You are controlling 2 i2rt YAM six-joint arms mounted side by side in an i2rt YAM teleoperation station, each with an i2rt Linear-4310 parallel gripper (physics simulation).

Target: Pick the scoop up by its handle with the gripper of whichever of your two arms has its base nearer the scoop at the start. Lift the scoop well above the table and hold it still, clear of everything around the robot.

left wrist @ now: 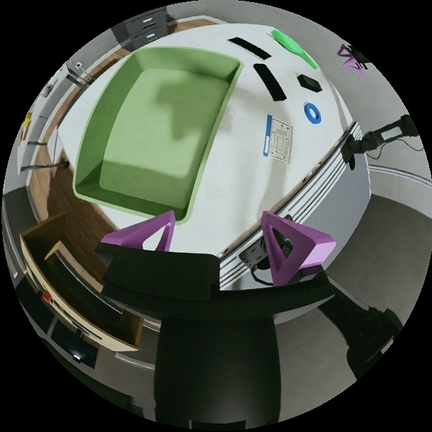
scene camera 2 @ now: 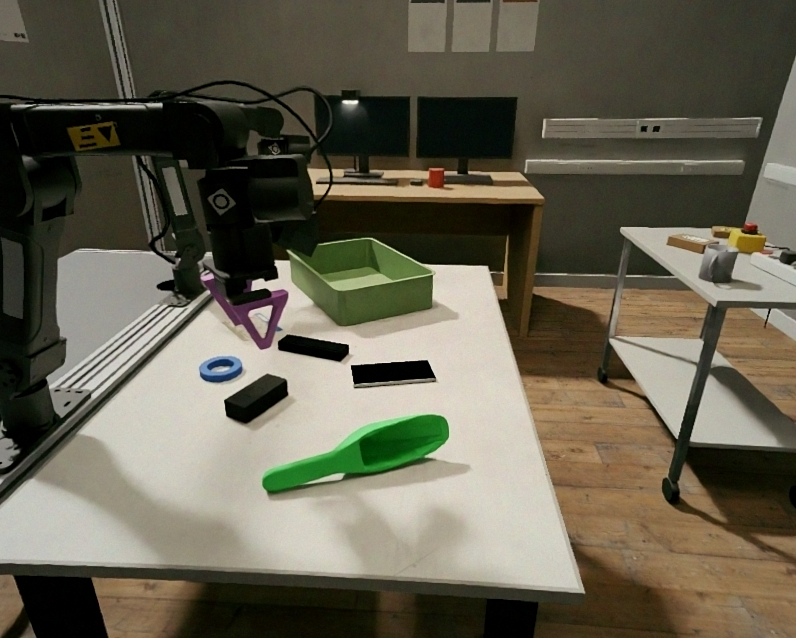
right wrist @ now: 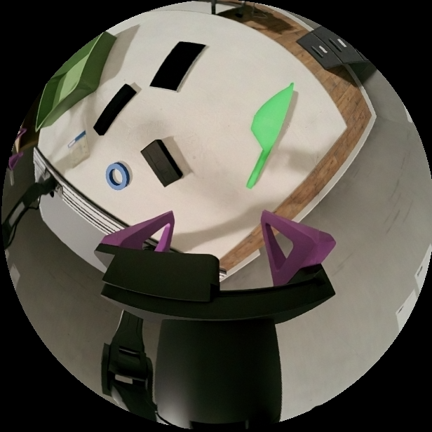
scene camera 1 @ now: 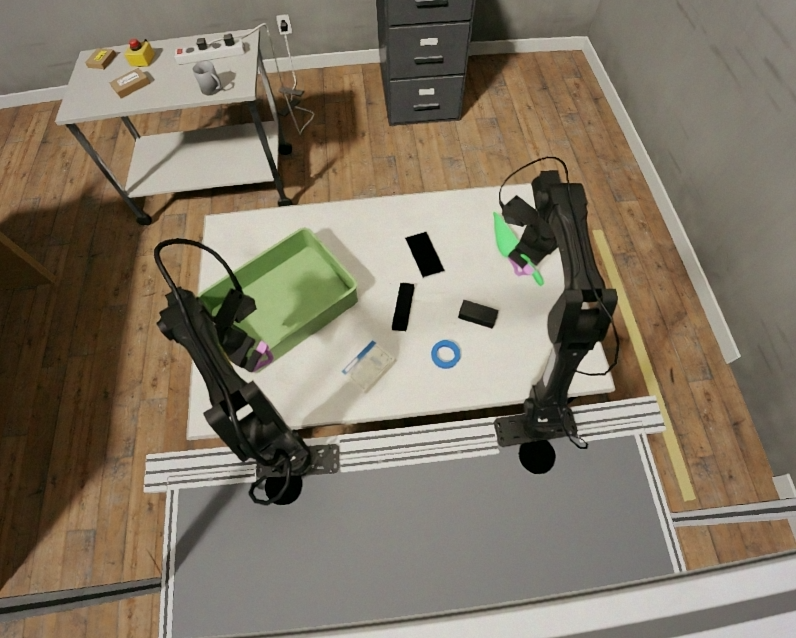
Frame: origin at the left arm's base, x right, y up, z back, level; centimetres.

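Seen in the pictures: left gripper, fingertip midpoint: [scene camera 1: 257,350]; right gripper, fingertip midpoint: [scene camera 2: 251,336] [scene camera 1: 529,262]; left arm's base at its link origin: [scene camera 2: 190,293] [scene camera 1: 298,461]; right arm's base at its link origin: [scene camera 2: 32,428] [scene camera 1: 535,427].
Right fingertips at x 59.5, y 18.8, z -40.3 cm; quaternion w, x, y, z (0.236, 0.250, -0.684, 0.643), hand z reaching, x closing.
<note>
Offsets run from my right fingertips to a thing's middle. Level surfaces: height alone.
A green scoop @[dz -13.8, dx +1.4, dy -16.0 cm] [scene camera 1: 502,233] [scene camera 2: 398,446] [left wrist: 295,46] [right wrist: 271,120] lies on the white table @[dy -18.5 cm] [scene camera 1: 372,212] [scene camera 2: 465,531]. In scene camera 2 its blade points right and its handle left. In the right wrist view the handle end lies beyond the fingertips, a little right of centre. My right gripper [scene camera 1: 521,267] [scene camera 2: 252,330] [right wrist: 217,214] is open and empty, high above the table; in scene camera 1 it overlaps the scoop's handle, and the wrist hides part of the scoop. My left gripper [scene camera 1: 260,356] [left wrist: 217,214] is open and empty near the green bin's front corner, far from the scoop.
The green bin @[dz -2.2, dx -64.3, dy -14.1 cm] [scene camera 1: 326,312] [scene camera 2: 385,307] stands at the table's left in scene camera 1. Between bin and scoop lie a flat black slab @[dz -16.0, dx -23.7, dy -18.1 cm] [scene camera 1: 423,253], a narrow black bar @[dz +0.8, dx -31.2, dy -17.5 cm] [scene camera 1: 402,306], a black block @[dz +5.0, dx -11.1, dy -16.9 cm] [scene camera 1: 477,313], a blue ring @[dz +15.6, dx -21.1, dy -17.8 cm] [scene camera 1: 435,354] and a pale, blue-edged card @[dz +17.2, dx -41.2, dy -18.4 cm] [scene camera 1: 375,368].
</note>
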